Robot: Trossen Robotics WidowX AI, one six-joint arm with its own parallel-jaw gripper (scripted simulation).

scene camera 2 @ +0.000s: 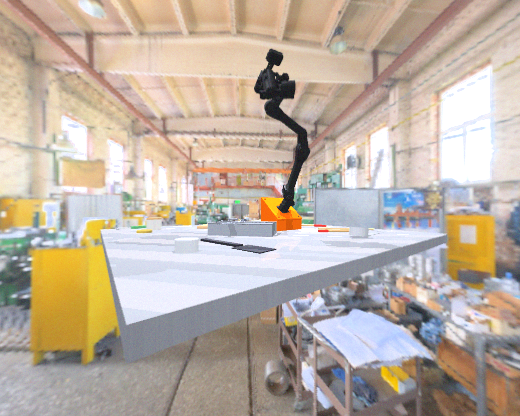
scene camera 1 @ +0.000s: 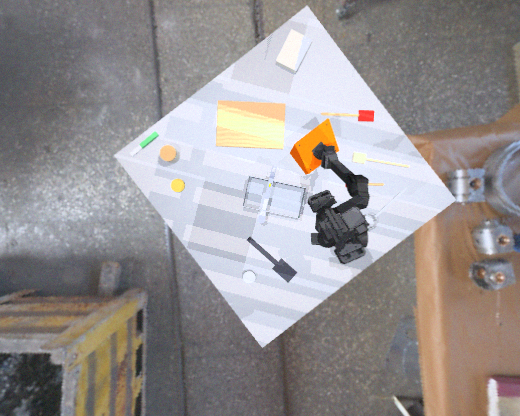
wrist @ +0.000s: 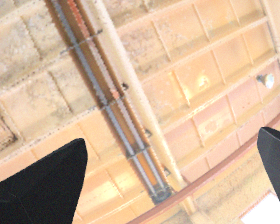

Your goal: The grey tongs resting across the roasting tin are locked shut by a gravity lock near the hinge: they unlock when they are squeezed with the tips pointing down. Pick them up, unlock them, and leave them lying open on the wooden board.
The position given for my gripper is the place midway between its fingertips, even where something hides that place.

Note:
My gripper (scene camera 1: pixel 341 212) is open and holds nothing. Also in view: a wooden board (scene camera 1: pixel 243 124) and a roasting tin (scene camera 2: pixel 245 228).
My gripper also shows in the wrist view (wrist: pixel 174 142).

